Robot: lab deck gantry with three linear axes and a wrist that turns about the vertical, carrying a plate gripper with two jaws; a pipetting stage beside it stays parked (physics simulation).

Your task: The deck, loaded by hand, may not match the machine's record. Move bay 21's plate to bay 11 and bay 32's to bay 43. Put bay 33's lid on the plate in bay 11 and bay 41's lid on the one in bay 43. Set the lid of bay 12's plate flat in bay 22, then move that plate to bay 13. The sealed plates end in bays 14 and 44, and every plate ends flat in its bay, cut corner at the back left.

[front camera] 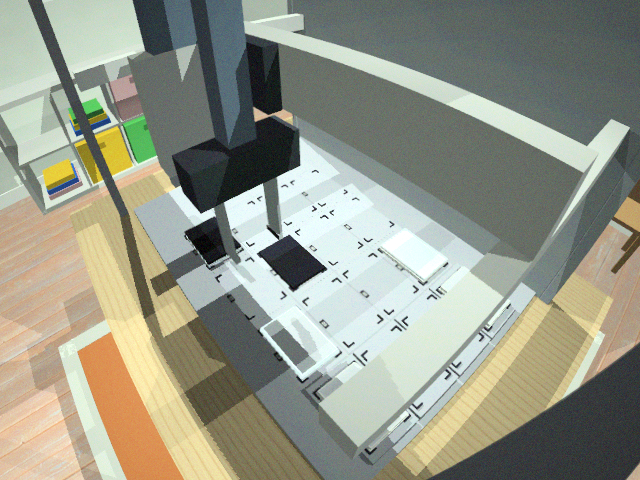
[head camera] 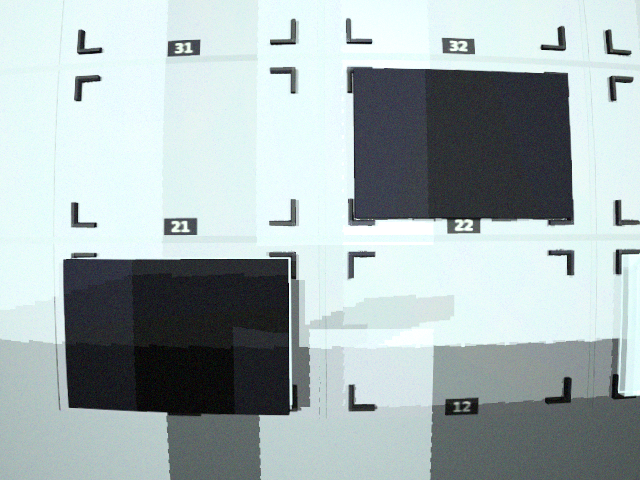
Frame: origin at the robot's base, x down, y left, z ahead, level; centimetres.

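Where they show: gripper, fingertip midpoint: (front camera: pixel 254 244); robot's base, origin of the base link: (front camera: pixel 185 236) (head camera: pixel 83 398).
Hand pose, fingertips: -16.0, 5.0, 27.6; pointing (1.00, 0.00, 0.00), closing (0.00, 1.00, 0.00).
Things, the pixels of their top centre, and the offset from my fingertips, as dx, dy, dz. "spot": a spot on its surface instead.
- bay 13 plate, middle of its top: (front camera: pixel 298 338) +14.6, -0.7, +11.6
- white-covered plate, middle of its top: (front camera: pixel 414 251) +14.4, +31.4, +11.6
- bay 14, surface spot: (front camera: pixel 347 373) spot: +13.1, +0.9, +22.7
- bay 44, surface spot: (front camera: pixel 454 279) spot: +13.1, +30.9, +22.7
My gripper (front camera: pixel 255 248) is open and empty, with its jaws hanging apart above the deck beside the bay 11 plate. In the head view, a dark lid (head camera: pixel 175 335) (front camera: pixel 209 240) covers the plate in bay 11, whose pale edge shows beneath it. Another dark lid (head camera: pixel 462 144) (front camera: pixel 292 261) lies flat in bay 22. Bays 12 and 21 hold no plate. The bay 13 plate (front camera: pixel 299 341) (head camera: pixel 630 330) is pale and uncovered, inside its corner brackets. A white-covered plate (front camera: pixel 413 255) sits in bay 43. Cut corners are too unclear to tell.
A beige beam (front camera: pixel 408 356) crosses above the right-hand bays and partly hides the pale plates in bay 14 (front camera: pixel 347 373) and bay 44 (front camera: pixel 454 279). The parked pipetting stage (front camera: pixel 178 108) stands behind my gripper. A grey panel (front camera: pixel 392 134) runs along the deck's back.
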